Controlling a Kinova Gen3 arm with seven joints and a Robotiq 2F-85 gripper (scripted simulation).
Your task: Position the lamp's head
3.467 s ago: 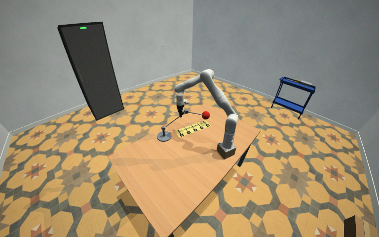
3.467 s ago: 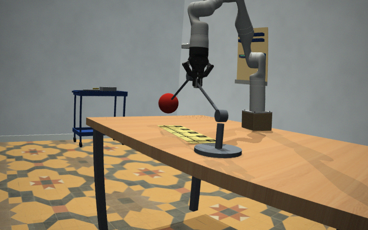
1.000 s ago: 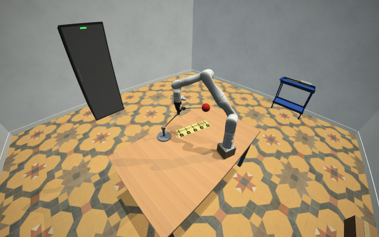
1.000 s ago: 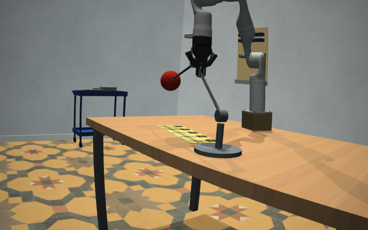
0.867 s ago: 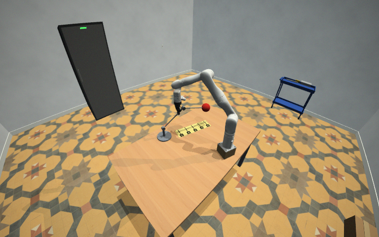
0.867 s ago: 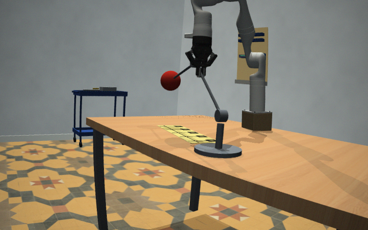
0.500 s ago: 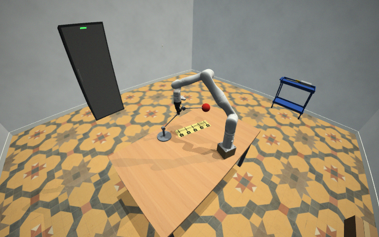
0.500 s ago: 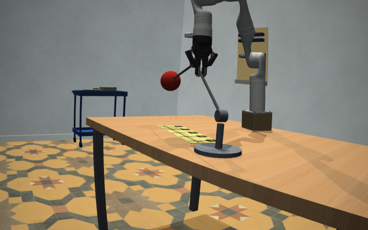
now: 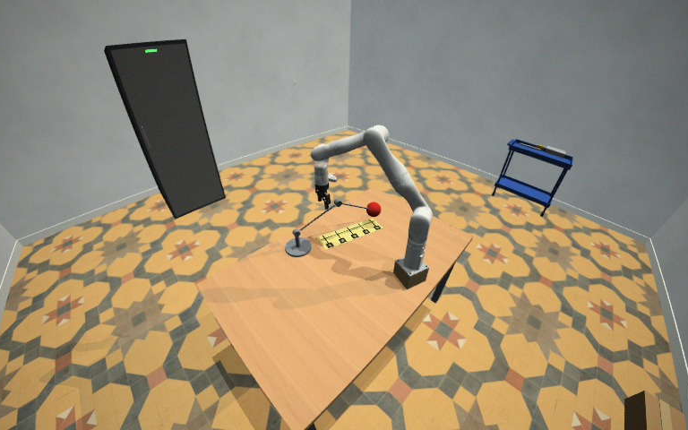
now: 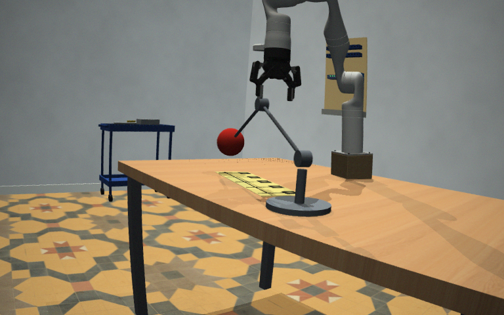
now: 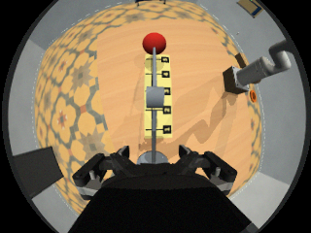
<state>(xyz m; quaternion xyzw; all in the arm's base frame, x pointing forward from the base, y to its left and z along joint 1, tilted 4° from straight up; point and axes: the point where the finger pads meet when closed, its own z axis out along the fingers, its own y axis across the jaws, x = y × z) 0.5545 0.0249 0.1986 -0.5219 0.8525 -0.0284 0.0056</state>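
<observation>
Now: the yellow numbered strip 110 mm behind my hand, 150 mm to the right of it and 270 mm below it. The rest, counted from my hand: round grey base (80 mm ahead, 160 mm to the left, 240 mm below).
</observation>
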